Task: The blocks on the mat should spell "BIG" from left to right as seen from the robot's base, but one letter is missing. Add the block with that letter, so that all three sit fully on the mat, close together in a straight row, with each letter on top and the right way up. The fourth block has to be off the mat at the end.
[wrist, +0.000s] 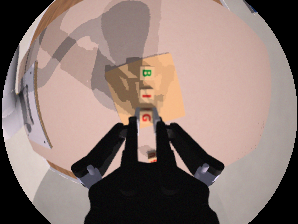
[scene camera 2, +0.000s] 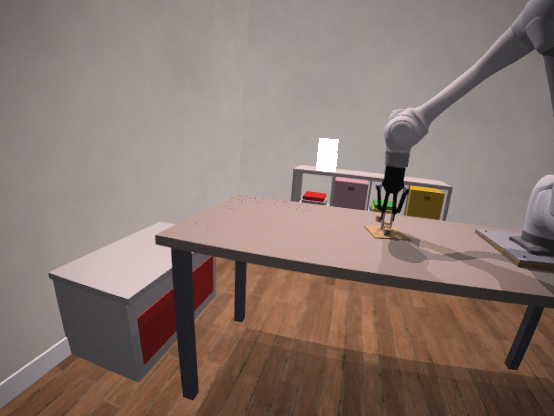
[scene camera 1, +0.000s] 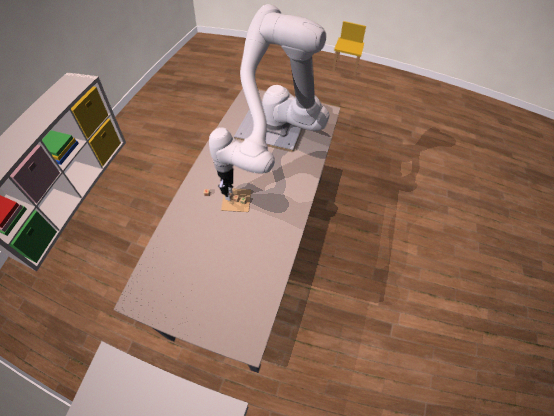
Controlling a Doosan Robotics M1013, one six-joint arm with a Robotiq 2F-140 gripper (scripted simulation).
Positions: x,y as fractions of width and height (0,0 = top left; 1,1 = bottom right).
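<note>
You'd find my gripper (scene camera 2: 0.70,0.55) in that view, and the wrist view gives me the gripper (wrist: 0.49,0.51) as well.
</note>
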